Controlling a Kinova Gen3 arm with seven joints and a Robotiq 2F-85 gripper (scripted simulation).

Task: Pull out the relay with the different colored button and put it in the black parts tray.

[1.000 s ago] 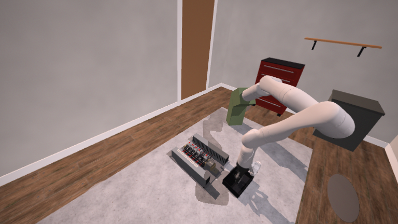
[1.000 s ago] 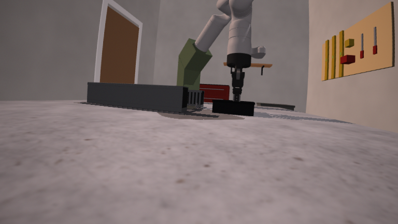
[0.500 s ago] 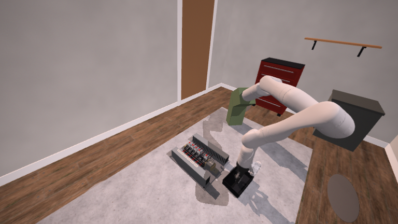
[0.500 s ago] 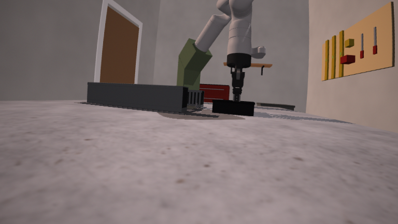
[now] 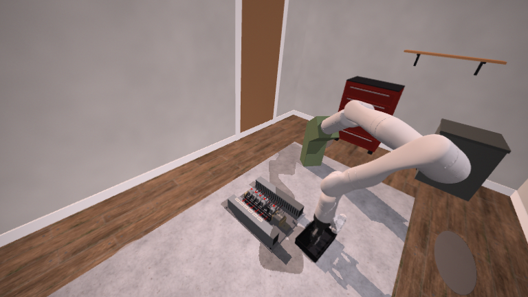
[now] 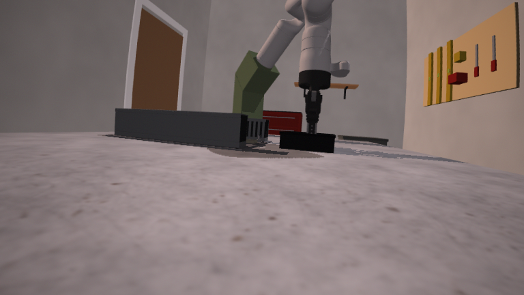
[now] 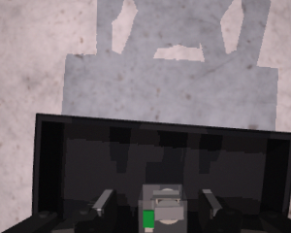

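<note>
Now: the relay 1 cm below my hand. The rest, counted from my hand: black parts tray (2 cm below).
</note>
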